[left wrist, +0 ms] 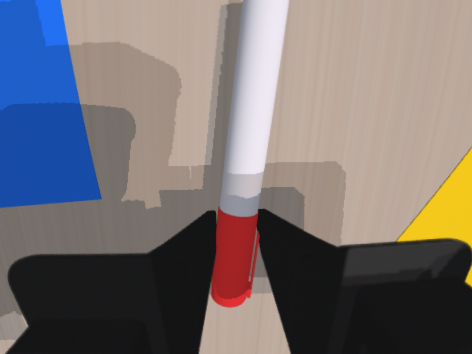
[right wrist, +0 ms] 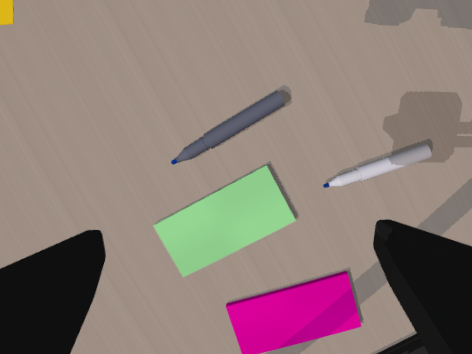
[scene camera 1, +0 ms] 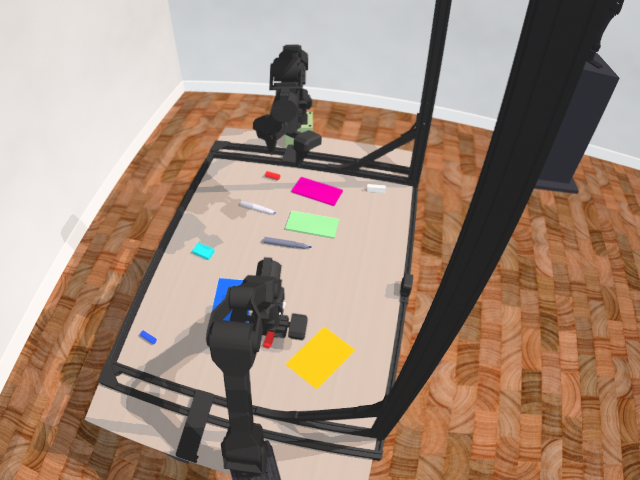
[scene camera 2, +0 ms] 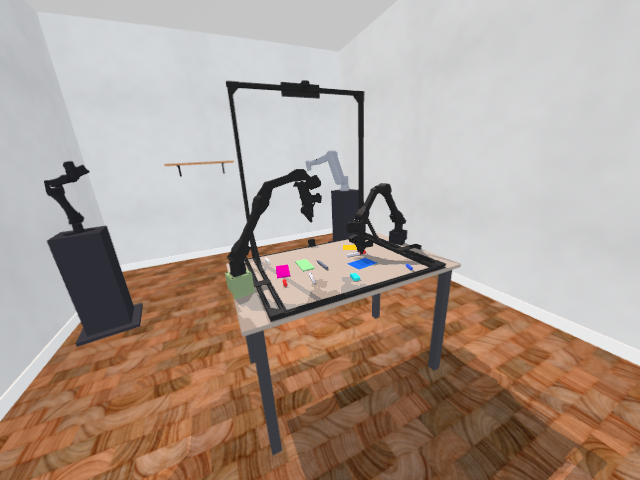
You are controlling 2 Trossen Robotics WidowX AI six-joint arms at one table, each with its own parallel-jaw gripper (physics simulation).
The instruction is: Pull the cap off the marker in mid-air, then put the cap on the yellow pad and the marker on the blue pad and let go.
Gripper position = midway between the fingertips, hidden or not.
Note:
In view: my left gripper (scene camera 1: 271, 335), my right gripper (scene camera 1: 284, 160), a magenta pad (scene camera 1: 305, 187), a green pad (scene camera 1: 317, 225), a dark grey pen (right wrist: 271, 103) and a yellow pad (scene camera 1: 325, 352).
The green pad shows as well in the right wrist view (right wrist: 252, 207). My left gripper shows as well in the left wrist view (left wrist: 236, 218). My right gripper shows as well in the right wrist view (right wrist: 240, 239). The left wrist view misses the magenta pad: it is out of frame. The left wrist view does not show the green pad: it is out of frame.

